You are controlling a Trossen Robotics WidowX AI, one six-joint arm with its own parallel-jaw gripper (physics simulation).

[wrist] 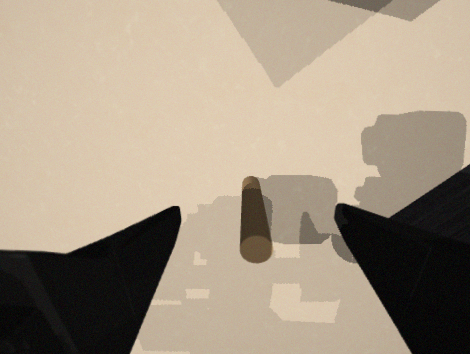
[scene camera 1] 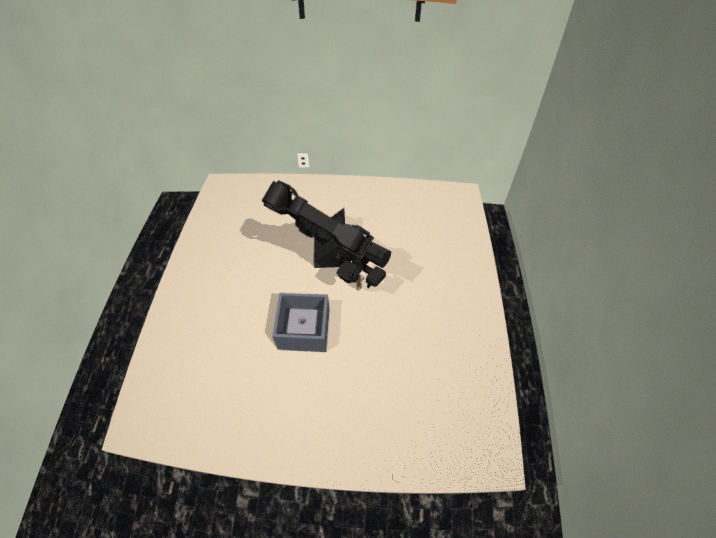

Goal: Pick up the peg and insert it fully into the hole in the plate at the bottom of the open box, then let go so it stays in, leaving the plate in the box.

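Frame: origin at the arm's base, x back, y right, z up, level; metres.
Seen in the pictures: gripper, fingertip midpoint: [wrist: 257, 212] [scene camera 1: 357, 281]; arm's base, link origin: [scene camera 1: 327, 234].
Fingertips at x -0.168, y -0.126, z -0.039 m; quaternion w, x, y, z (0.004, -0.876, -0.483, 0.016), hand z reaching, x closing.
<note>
Pixels of each thing's top centre, then the offset from my fingertips to it. "pt": a spot on its surface instead. Level surfaces: height alone.
- brown cylindrical peg, top centre: [wrist: 256, 250] [scene camera 1: 358, 275] dx -0.001, dy -0.002, dz +0.032 m
- open blue-grey box, top centre: [scene camera 1: 300, 314] dx -0.179, dy +0.164, dz +0.050 m
- pale plate, top centre: [scene camera 1: 302, 320] dx -0.179, dy +0.164, dz +0.013 m
- hole, surface spot: [scene camera 1: 302, 320] pt dx -0.169, dy +0.166, dz -0.004 m
- cream table top, surface height: dz -0.048 m
The brown cylindrical peg [scene camera 1: 358, 284] [wrist: 255, 220] stands upright on the table, right of the box and partly hidden by the gripper in the scene view. My gripper [scene camera 1: 361, 281] [wrist: 257, 212] is open, with one finger on each side of the peg. In the wrist view the peg shows in the gap between the fingertips, apart from both and a little nearer the left one. The open blue-grey box [scene camera 1: 301, 344] stands on the table. The pale plate [scene camera 1: 294, 328] lies at its bottom, with the hole [scene camera 1: 302, 320] near its middle.
The box walls rise around the plate. The arm [scene camera 1: 324, 222] reaches over the back part of the cream table top [scene camera 1: 231, 393]. Shadows of the arm and box fall on the table in the wrist view. A grey-green wall [scene camera 1: 630, 260] stands at the right.
</note>
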